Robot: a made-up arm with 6 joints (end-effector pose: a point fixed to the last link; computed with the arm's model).
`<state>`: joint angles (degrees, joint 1 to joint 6).
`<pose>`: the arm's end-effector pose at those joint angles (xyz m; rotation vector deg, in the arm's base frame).
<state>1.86 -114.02 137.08 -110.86 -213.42 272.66</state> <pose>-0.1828 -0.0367 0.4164 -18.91 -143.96 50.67</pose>
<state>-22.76 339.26 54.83 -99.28 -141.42 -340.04</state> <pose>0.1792 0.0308 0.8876 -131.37 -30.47 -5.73</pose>
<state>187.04 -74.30 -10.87 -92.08 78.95 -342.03</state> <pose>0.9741 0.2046 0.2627 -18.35 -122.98 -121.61</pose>
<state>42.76 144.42 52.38 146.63 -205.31 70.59</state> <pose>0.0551 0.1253 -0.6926 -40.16 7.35 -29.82</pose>
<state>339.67 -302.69 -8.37 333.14 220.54 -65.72</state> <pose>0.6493 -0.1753 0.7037 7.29 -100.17 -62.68</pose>
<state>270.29 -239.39 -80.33 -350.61 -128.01 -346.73</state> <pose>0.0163 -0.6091 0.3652 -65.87 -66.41 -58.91</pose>
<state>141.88 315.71 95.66 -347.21 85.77 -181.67</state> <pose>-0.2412 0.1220 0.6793 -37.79 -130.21 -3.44</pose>
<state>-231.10 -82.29 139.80 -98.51 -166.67 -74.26</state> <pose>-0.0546 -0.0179 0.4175 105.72 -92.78 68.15</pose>
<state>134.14 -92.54 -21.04 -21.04 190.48 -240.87</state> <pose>0.5502 -0.6176 -0.1193 -0.67 -82.37 -69.61</pose>
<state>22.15 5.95 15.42 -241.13 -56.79 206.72</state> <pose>0.3196 0.0702 1.0934 21.59 65.68 -20.16</pose>
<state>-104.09 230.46 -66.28 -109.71 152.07 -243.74</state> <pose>0.0151 0.1521 -0.6111 -32.81 -0.99 122.84</pose>
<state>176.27 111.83 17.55 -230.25 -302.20 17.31</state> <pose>-0.9141 -0.0424 -0.4050 40.43 -75.55 14.31</pose>
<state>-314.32 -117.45 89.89 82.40 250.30 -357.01</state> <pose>-0.3758 -0.4969 0.4133 115.17 -86.64 98.95</pose>
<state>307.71 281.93 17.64 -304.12 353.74 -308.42</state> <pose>-0.5993 0.8038 0.5325 -64.57 -16.52 51.84</pose>
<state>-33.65 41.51 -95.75 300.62 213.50 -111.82</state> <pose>-0.0905 0.1585 0.6684 -38.38 130.34 -6.96</pose>
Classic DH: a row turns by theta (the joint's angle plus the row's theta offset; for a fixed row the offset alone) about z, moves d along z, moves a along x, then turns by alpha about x. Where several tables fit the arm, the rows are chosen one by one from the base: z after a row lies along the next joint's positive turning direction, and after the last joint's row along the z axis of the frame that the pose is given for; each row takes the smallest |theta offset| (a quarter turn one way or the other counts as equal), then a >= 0, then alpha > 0; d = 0 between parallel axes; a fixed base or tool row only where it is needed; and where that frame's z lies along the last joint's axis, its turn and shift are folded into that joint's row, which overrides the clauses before.
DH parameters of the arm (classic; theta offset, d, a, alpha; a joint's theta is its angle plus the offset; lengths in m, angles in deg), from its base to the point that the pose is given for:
joint 1: 0 0.1086 0 -90
joint 2: -90 0 0.3928 0
joint 3: 90 0.0278 0 90
joint 4: 0 0.5937 0 -90
joint 5: 0 0 0 90
joint 6: 0 0.1137 0 0

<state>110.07 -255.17 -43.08 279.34 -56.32 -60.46</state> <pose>-0.4401 0.8516 0.3324 -9.94 -66.85 2.09</pose>
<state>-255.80 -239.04 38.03 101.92 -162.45 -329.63</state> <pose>-0.1181 0.4902 -0.5490 25.49 16.35 35.05</pose>
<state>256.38 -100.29 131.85 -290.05 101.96 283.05</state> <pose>0.1417 0.0229 0.5043 -20.79 113.73 -45.79</pose>
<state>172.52 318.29 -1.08 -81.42 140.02 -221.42</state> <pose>0.5982 -0.0337 0.7810 -64.46 -103.43 -27.17</pose>
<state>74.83 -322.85 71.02 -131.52 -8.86 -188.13</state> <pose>0.1972 0.8836 0.1905 -43.74 123.10 75.41</pose>
